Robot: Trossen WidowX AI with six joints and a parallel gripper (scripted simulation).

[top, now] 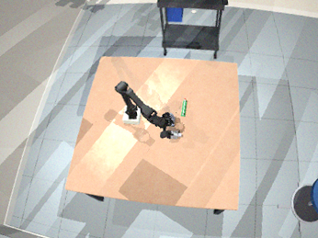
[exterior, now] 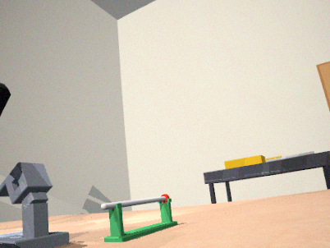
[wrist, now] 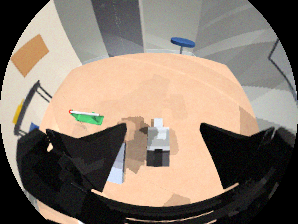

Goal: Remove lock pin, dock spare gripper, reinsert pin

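Right now the spare gripper is 11 cm below my gripper tip. Also, from my gripper tip: socket: 13 cm to the left, 8 cm below, 3 cm behind; then green cradle: 24 cm to the left, 11 cm below, 10 cm ahead.
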